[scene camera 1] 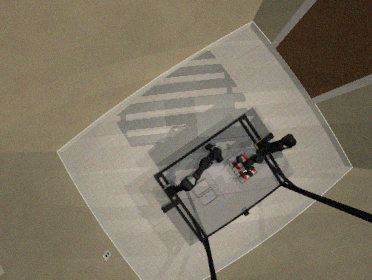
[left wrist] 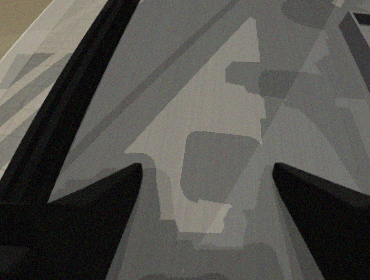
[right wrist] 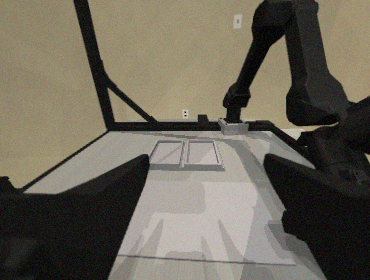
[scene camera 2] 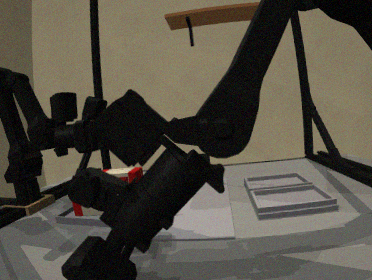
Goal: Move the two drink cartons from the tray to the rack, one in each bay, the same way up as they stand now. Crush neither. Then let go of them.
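Pixels of known places: left gripper, fingertip midpoint: (left wrist: 207, 169); right gripper, fingertip midpoint: (scene camera 1: 235, 172) (right wrist: 205, 159); left arm's base at its link origin: (scene camera 1: 171, 189) (right wrist: 232, 120); right arm's base at its link origin: (scene camera 1: 261, 145) (scene camera 2: 29, 199).
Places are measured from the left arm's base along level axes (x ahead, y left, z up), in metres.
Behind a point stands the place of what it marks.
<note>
Two red-and-white cartons (scene camera 1: 243, 157) {x 0.654, y -0.194, z 0.027 m} (scene camera 1: 244, 175) stand on the grey tray (scene camera 2: 67, 220) {x 0.674, y -0.146, z -0.035 m} (left wrist: 357, 50) {x 0.659, y -0.144, z -0.038 m}; in scene camera 2 the left arm hides much of them. The two-bay grey rack (scene camera 2: 297, 210) {x 0.215, y -0.112, z -0.034 m} (right wrist: 195, 167) {x 0.278, y -0.193, z -0.035 m} holds no carton. My left gripper (scene camera 1: 216, 154) {x 0.547, y 0.001, z -0.041 m} (left wrist: 207, 169) {x 0.547, y 0.001, z -0.041 m} is open and empty, pointing down over the table, to one side of the tray. In scene camera 2 its fingertips are not clear. My right gripper (scene camera 1: 243, 166) (right wrist: 205, 159) {x 0.506, y -0.212, z 0.134 m} is open and empty, above the tray and cartons; in scene camera 2 its tips are hidden behind the left arm.
A flat pale panel (scene camera 2: 215, 215) (right wrist: 200, 200) lies between tray and rack. A black frame (scene camera 1: 200, 146) {x 0.439, y 0.119, z -0.024 m} edges the table, with upright posts (scene camera 2: 302, 90) {x -0.057, y -0.552, z 0.227 m}. The left arm crosses scene camera 2 in front of the right arm. Shadows cover parts of the table.
</note>
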